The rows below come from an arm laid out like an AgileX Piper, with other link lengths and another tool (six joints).
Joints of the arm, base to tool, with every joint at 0 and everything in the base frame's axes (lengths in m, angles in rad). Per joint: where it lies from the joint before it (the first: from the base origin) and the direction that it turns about. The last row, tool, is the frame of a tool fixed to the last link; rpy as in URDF.
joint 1: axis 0 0 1 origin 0 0 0.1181
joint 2: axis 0 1 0 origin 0 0 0
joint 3: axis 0 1 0 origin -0.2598 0 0.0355
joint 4: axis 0.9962 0 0.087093 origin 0.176 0 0.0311
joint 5: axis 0 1 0 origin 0 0 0
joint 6: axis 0.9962 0 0.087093 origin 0.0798 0 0.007
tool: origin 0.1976 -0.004 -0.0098 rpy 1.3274 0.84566 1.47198
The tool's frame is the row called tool.
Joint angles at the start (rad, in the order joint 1, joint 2, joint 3, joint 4, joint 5, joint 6):
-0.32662, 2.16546, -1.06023, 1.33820, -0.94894, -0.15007
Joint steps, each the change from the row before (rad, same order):
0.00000, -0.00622, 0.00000, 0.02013, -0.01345, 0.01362
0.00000, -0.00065, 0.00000, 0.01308, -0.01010, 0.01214
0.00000, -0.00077, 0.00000, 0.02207, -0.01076, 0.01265
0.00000, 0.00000, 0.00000, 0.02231, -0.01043, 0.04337
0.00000, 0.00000, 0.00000, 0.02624, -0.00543, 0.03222
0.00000, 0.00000, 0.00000, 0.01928, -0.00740, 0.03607
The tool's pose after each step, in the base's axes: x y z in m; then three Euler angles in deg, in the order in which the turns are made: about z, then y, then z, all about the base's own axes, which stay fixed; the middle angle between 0 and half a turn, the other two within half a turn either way. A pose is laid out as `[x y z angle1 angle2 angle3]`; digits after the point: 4 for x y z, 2 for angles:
[0.3196 -0.3283 0.0396 68.67 107.18 -76.90]
[0.3162 -0.3295 0.0405 69.43 107.01 -77.89]
[0.3111 -0.3304 0.0406 70.35 107.03 -79.29]
[0.3067 -0.3311 0.0405 72.92 107.06 -80.91]
[0.3020 -0.3309 0.0389 75.00 107.46 -82.47]
[0.2983 -0.3312 0.0385 77.13 107.59 -83.82]

